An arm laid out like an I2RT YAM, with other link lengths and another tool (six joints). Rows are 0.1 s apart.
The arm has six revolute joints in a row. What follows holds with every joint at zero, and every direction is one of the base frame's.
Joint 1 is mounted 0.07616 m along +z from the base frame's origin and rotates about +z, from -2.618 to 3.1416 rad.
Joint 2 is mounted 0.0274 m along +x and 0.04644 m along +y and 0.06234 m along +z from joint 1 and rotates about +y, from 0 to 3.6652 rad.
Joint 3 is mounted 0.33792 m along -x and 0.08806 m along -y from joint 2 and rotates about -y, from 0 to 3.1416 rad.
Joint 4 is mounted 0.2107 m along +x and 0.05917 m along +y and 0.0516 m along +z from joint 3 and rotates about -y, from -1.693 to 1.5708 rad.
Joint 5 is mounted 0.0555 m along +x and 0.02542 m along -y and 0.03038 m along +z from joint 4 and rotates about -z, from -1.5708 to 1.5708 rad.
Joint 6 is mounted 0.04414 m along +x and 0.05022 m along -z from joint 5 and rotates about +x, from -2.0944 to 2.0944 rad.
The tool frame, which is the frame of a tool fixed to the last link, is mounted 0.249 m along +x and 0.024 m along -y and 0.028 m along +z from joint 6; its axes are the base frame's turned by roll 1.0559, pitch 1.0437 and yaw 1.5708 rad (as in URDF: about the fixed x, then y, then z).
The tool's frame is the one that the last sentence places.
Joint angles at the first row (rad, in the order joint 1, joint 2, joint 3, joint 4, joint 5, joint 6):
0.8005 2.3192 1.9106 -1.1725 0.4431 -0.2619
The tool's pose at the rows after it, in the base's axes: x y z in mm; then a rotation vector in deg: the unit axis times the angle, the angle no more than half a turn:
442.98, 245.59, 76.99, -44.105, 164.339, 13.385
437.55, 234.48, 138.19, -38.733, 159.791, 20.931
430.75, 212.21, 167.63, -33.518, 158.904, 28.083
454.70, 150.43, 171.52, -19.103, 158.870, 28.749
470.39, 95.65, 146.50, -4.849, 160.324, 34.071
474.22, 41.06, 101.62, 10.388, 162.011, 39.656
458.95, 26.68, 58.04, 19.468, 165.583, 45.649
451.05, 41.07, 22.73, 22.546, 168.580, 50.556
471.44, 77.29, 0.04, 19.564, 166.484, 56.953
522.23, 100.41, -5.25, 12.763, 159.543, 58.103
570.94, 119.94, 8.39, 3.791, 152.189, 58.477
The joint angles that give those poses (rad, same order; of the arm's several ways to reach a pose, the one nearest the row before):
0.8059 2.2311 1.9118 -1.1858 0.4431 -0.2089
0.7769 2.0800 1.9118 -1.2255 0.4019 -0.1837
0.7052 1.9854 1.9117 -1.2625 0.3206 -0.1905
0.5564 1.9716 1.9113 -1.2606 0.2981 -0.1589
0.3744 2.0007 1.8923 -1.2301 0.1932 -0.1608
0.1955 2.0613 1.8401 -1.1805 0.0849 -0.1612
0.1120 2.1345 1.8072 -1.1767 -0.0074 -0.1650
0.1047 2.2112 1.7977 -1.1626 -0.0704 -0.1646
0.1326 2.2684 1.7981 -1.0714 -0.1406 -0.1646
0.1612 2.2959 1.7981 -0.9035 -0.1440 -0.1646
0.1791 2.2986 1.7981 -0.7502 -0.1432 -0.2035

